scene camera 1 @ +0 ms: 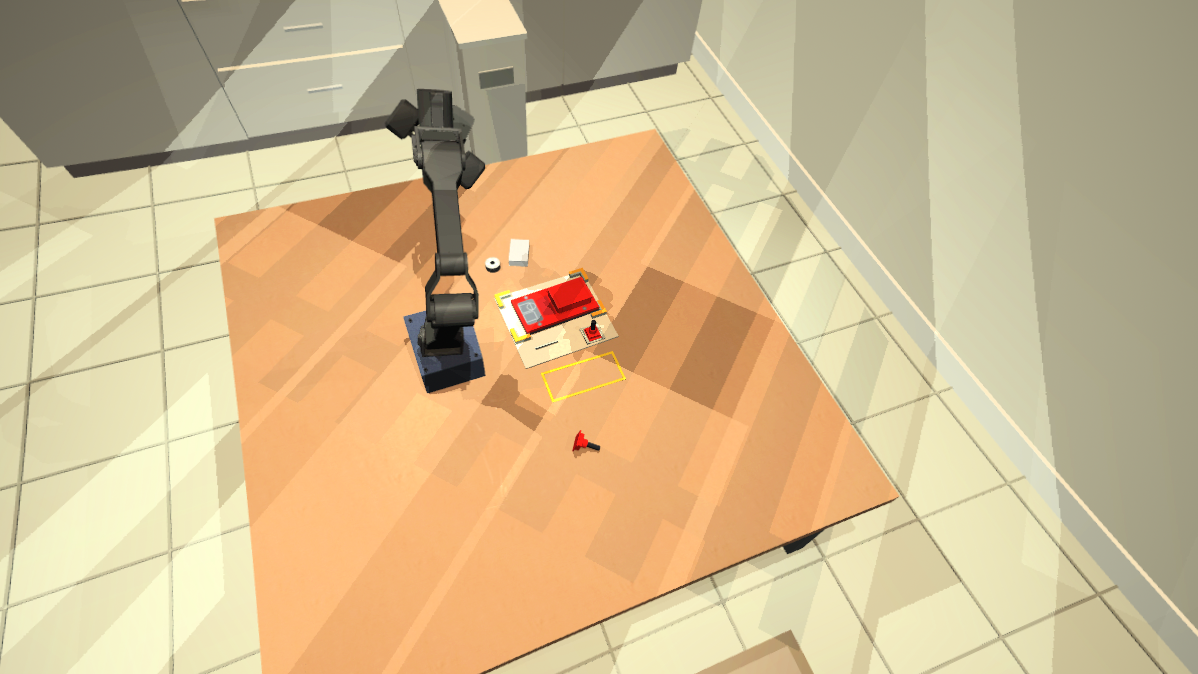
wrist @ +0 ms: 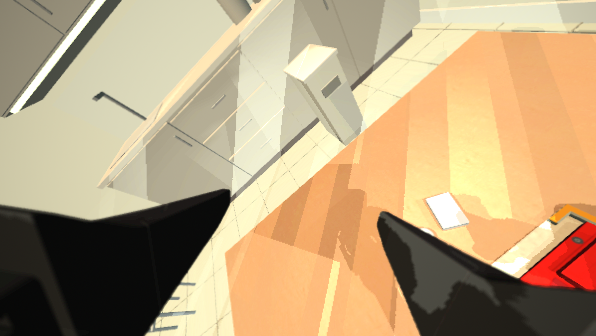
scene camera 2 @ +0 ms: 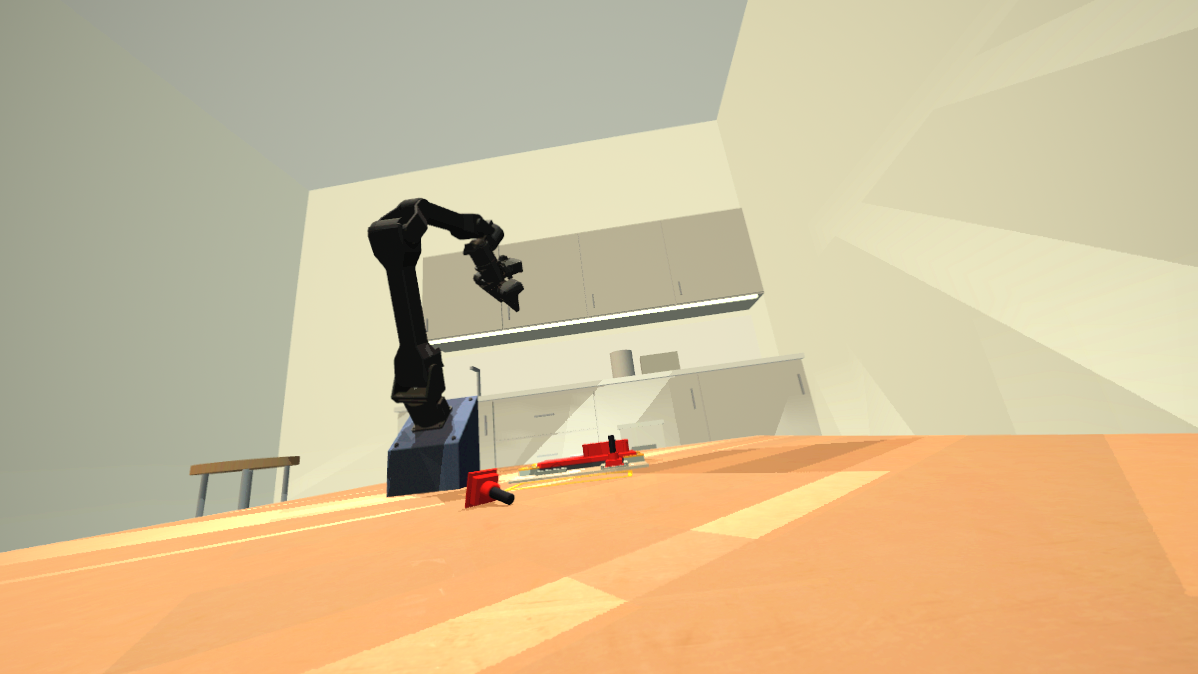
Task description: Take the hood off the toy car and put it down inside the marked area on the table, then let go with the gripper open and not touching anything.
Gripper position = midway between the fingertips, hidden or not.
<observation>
The gripper (scene camera 1: 436,140) is open, with nothing in its grasp. Further things: a red hood (scene camera 1: 569,295).
The gripper also shows in the wrist view (wrist: 304,207) and in scene camera 2 (scene camera 2: 509,306).
</observation>
